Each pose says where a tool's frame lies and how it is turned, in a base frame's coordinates. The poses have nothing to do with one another.
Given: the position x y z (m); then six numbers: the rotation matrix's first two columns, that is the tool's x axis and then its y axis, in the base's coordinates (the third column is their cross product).
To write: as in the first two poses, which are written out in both.
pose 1, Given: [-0.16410, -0.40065, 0.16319, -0.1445, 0.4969, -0.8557, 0.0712, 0.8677, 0.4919]
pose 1, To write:
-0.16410, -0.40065, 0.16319
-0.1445, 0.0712, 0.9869
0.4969, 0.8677, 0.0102
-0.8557, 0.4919, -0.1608

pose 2, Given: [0.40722, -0.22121, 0.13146, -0.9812, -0.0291, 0.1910, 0.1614, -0.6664, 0.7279]
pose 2, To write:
0.40722, -0.22121, 0.13146
-0.9812, 0.1614, 0.1061
-0.0291, -0.6664, 0.7450
0.1910, 0.7279, 0.6586

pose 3, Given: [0.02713, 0.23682, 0.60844, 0.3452, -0.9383, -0.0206, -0.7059, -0.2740, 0.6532]
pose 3, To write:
0.02713, 0.23682, 0.60844
0.3452, -0.7059, -0.6185
-0.9383, -0.2740, -0.2109
-0.0206, 0.6532, -0.7569

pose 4, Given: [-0.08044, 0.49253, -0.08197, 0.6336, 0.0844, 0.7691, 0.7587, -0.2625, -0.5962]
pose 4, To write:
-0.08044, 0.49253, -0.08197
0.6336, 0.7587, 0.1516
0.0844, -0.2625, 0.9613
0.7691, -0.5962, -0.2304

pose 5, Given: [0.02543, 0.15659, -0.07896, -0.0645, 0.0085, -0.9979, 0.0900, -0.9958, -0.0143]
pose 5, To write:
0.02543, 0.15659, -0.07896
-0.0645, 0.0900, -0.9938
0.0085, -0.9958, -0.0907
-0.9979, -0.0143, 0.0635

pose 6, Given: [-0.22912, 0.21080, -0.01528, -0.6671, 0.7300, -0.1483, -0.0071, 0.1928, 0.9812]
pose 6, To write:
-0.22912, 0.21080, -0.01528
-0.6671, -0.0071, 0.7449
0.7300, 0.1928, 0.6556
-0.1483, 0.9812, -0.1234

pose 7, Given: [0.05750, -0.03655, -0.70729, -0.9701, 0.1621, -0.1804, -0.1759, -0.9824, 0.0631]
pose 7, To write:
0.05750, -0.03655, -0.70729
-0.9701, -0.1759, -0.1670
0.1621, -0.9824, 0.0929
-0.1804, 0.0631, 0.9815

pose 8, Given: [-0.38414, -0.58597, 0.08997, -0.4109, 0.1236, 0.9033, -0.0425, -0.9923, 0.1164]
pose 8, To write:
-0.38414, -0.58597, 0.08997
-0.4109, -0.0425, 0.9107
0.1236, -0.9923, 0.0094
0.9033, 0.1164, 0.4130

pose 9, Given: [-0.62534, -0.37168, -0.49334, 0.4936, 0.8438, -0.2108, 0.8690, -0.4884, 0.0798]
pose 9, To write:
-0.62534, -0.37168, -0.49334
0.4936, 0.8690, -0.0356
0.8438, -0.4884, -0.2226
-0.2108, 0.0798, -0.9743

